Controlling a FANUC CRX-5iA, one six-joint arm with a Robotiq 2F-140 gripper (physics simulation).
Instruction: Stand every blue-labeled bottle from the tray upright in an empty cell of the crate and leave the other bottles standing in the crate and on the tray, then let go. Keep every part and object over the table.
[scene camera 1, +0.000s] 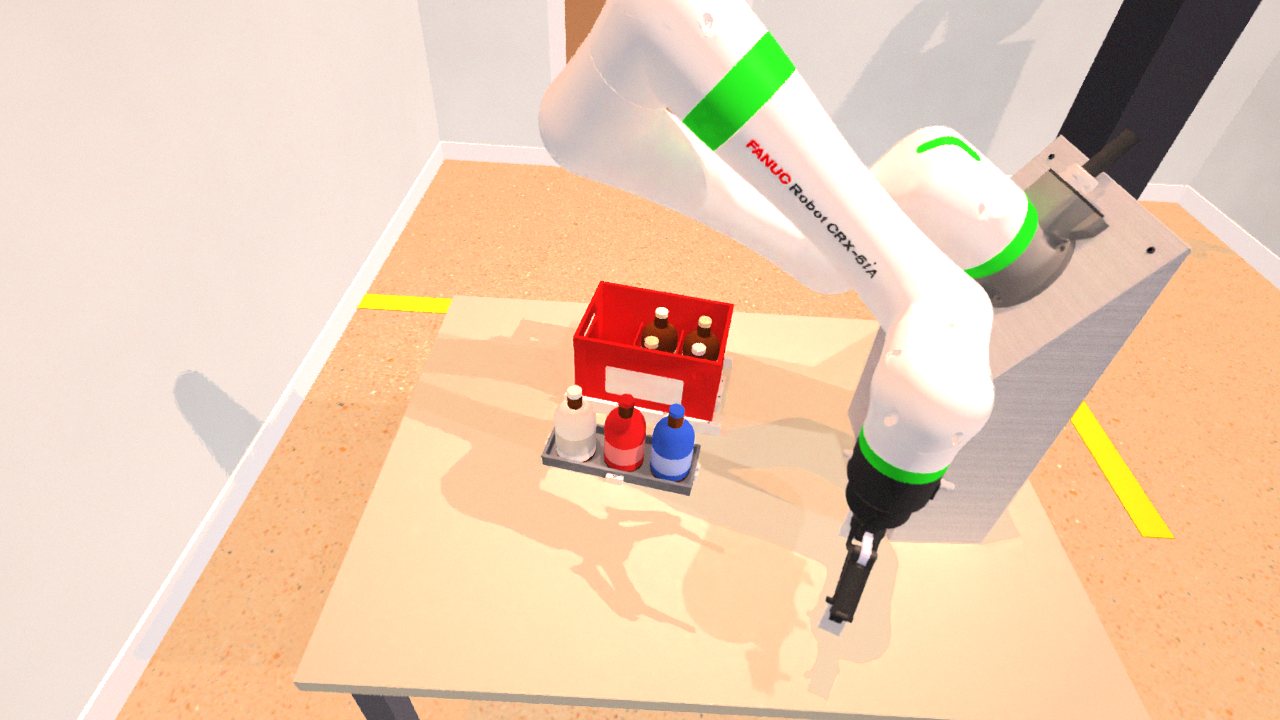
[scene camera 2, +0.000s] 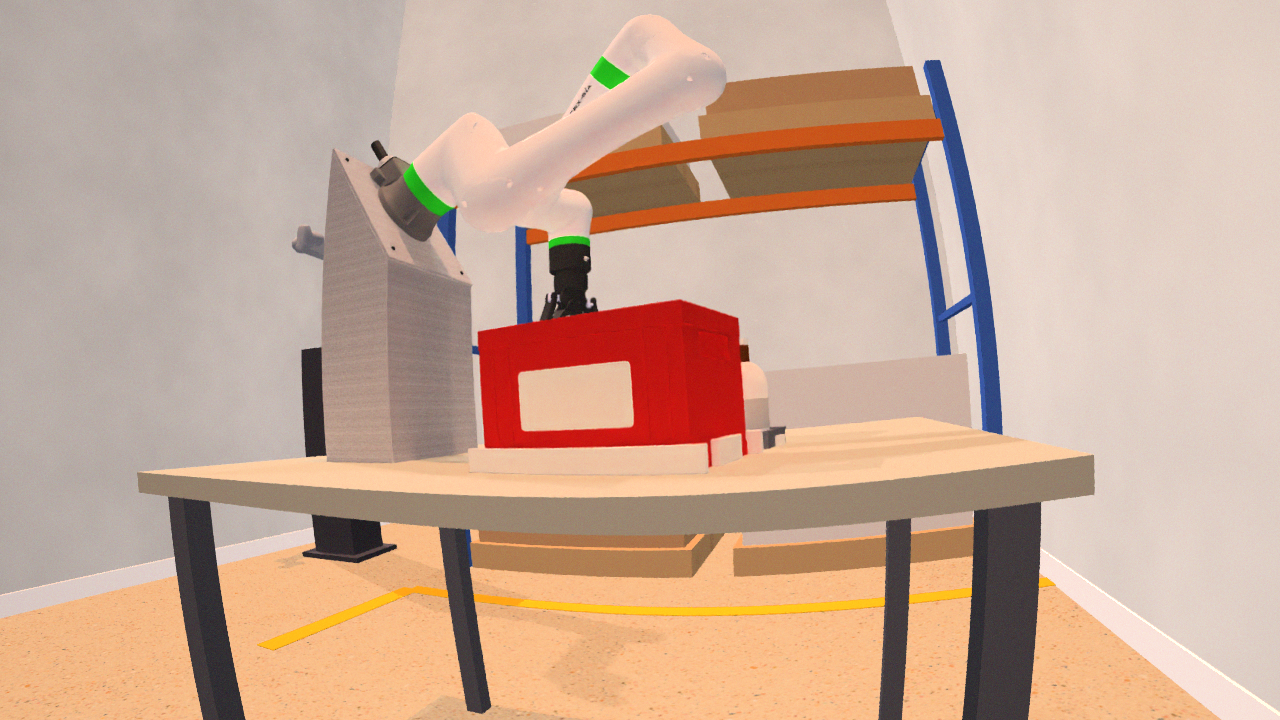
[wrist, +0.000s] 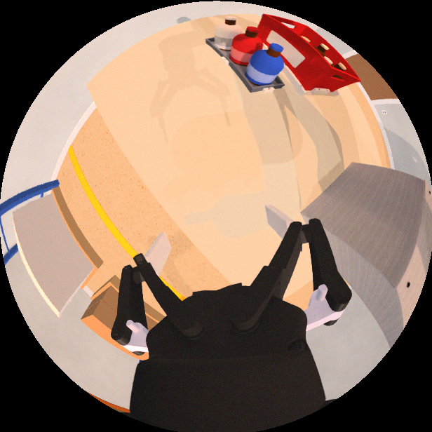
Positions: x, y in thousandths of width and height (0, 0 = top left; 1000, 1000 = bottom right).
In view: the gripper (scene camera 1: 656, 806), a white bottle (scene camera 1: 450, 583) and a blue bottle (scene camera 1: 526, 608).
The white bottle is seen too in scene camera 2 (scene camera 2: 590, 547). The blue bottle is seen too in the wrist view (wrist: 612, 152). The gripper also shows in the wrist view (wrist: 499, 527).
